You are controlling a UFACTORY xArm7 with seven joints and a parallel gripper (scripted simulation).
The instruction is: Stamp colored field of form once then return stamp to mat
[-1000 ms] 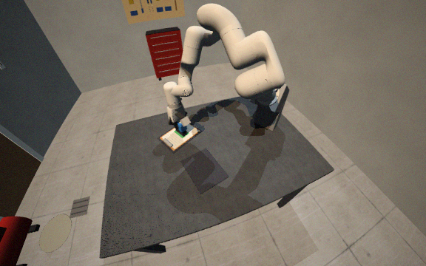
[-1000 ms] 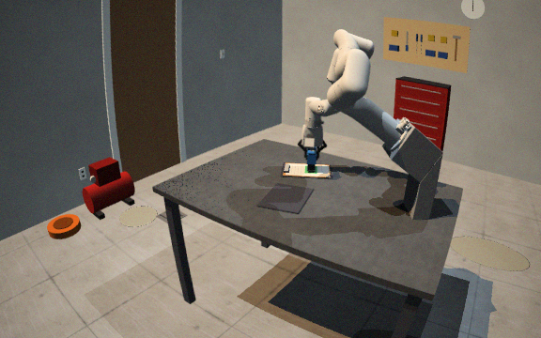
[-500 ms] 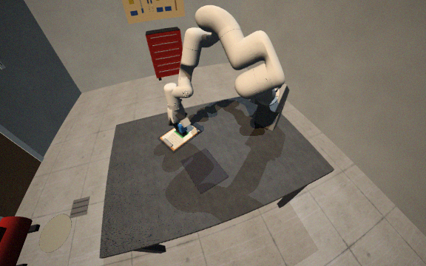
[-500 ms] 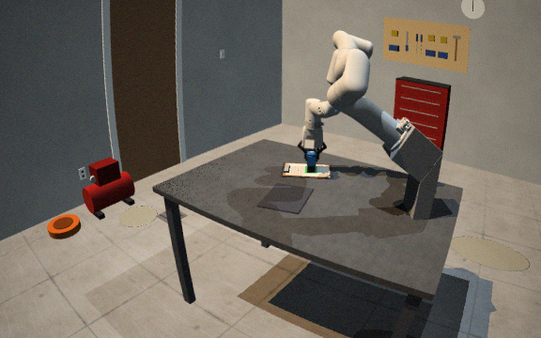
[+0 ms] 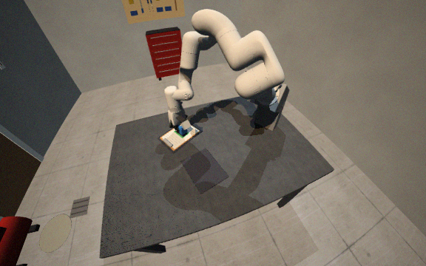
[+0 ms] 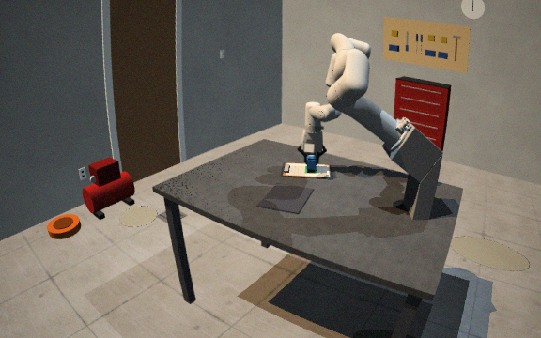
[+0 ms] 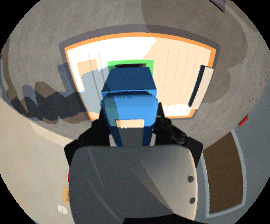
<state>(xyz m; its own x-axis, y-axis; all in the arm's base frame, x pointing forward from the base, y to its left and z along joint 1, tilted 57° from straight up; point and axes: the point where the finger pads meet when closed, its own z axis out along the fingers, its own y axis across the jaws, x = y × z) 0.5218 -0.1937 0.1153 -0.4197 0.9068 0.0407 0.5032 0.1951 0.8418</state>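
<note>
Right now the blue stamp is 1 cm below my hand. From my hand the other things lie so: mat 30 cm to the left, 12 cm behind, 5 cm below; then form 5 cm below, 3 cm to the left, 2 cm ahead.
</note>
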